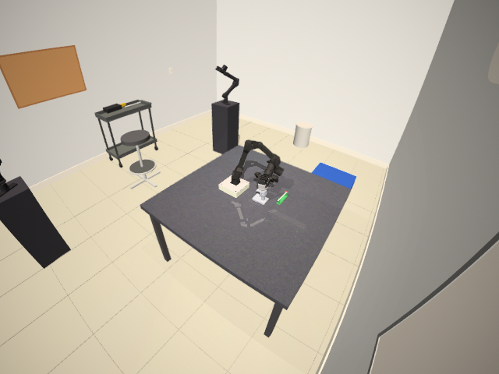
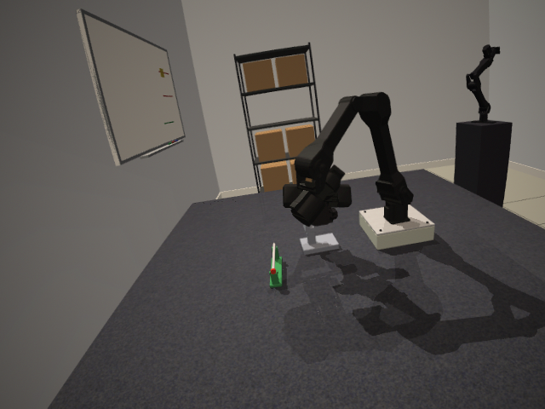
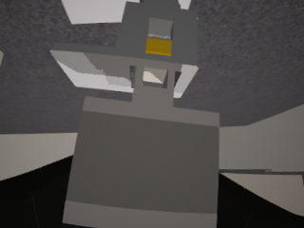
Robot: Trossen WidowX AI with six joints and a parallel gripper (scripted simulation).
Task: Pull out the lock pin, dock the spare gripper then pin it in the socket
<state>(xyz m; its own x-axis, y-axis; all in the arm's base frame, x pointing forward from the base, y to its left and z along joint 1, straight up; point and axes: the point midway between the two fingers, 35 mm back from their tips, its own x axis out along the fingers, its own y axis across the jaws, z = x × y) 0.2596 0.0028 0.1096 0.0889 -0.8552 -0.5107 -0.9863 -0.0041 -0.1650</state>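
My gripper tip is 14 cm short of the green cradle, 12 cm to the right of it and 12 cm above it. From my gripper tip the other things lie so: spare gripper 1 cm to the left; then grey mount 2 cm to the left, 9 cm below.
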